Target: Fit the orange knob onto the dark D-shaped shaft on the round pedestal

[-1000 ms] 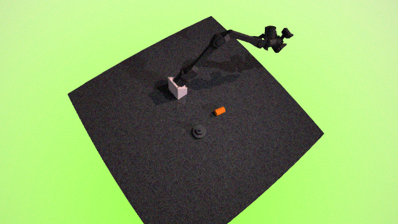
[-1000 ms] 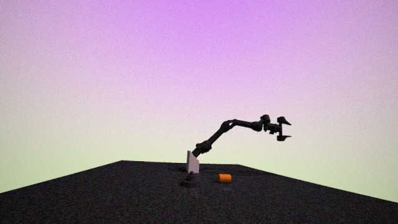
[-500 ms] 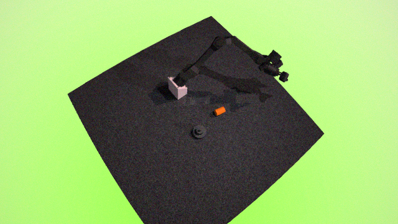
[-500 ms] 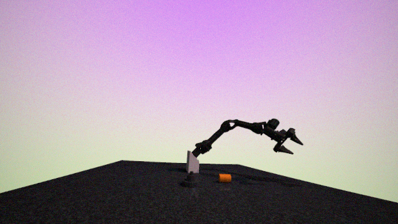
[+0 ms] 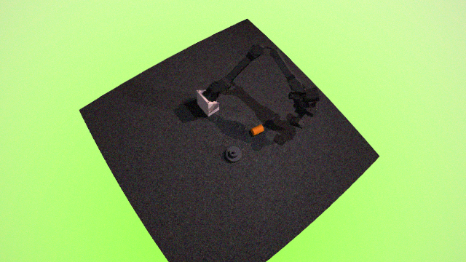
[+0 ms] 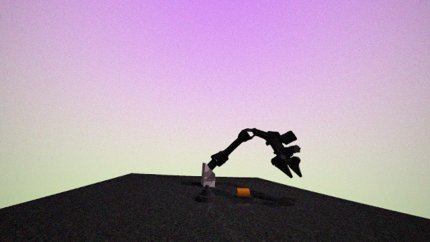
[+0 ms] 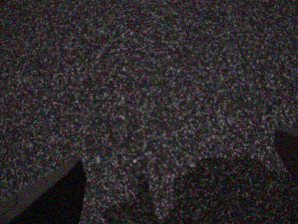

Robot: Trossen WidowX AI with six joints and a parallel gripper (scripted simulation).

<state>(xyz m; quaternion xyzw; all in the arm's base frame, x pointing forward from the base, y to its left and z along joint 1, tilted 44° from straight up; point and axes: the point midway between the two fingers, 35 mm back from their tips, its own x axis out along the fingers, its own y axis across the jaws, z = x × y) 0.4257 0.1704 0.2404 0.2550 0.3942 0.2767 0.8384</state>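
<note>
Now: gripper tip 160 mm past the orange knob, 190 mm to the left of it and 90 mm above it. From my gripper tip the other things lie so: round pedestal: 140 mm behind, 380 mm to the right, 80 mm below.
</note>
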